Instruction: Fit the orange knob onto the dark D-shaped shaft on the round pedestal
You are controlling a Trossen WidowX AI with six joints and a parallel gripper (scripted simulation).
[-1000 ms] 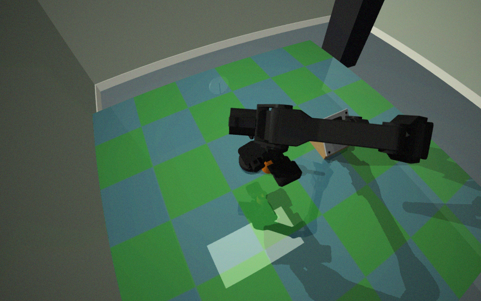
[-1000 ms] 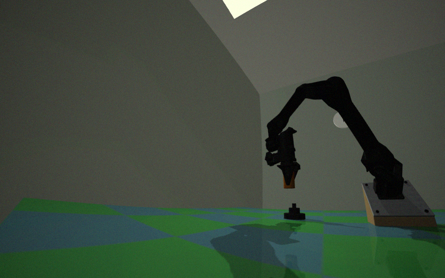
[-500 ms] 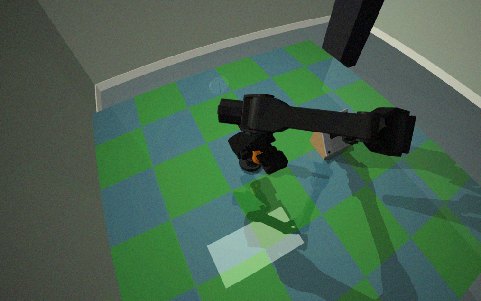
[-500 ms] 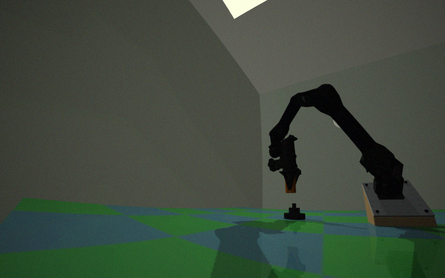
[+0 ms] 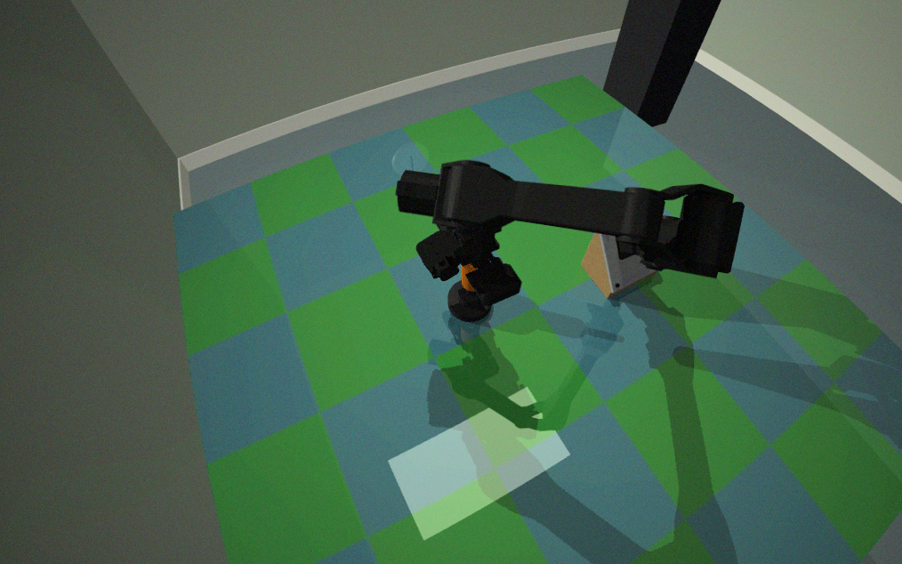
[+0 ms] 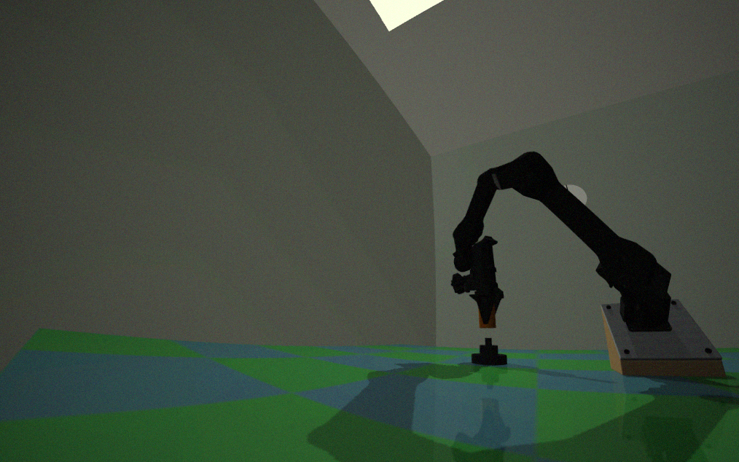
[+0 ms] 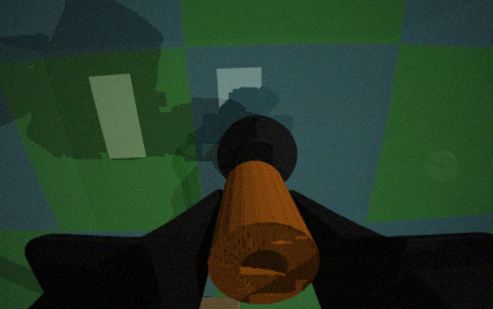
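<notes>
Right now my gripper tip is 60 mm above the shaft and 10 mm to the left of it. From my gripper tip the other things lie so: orange knob (20 mm above).
</notes>
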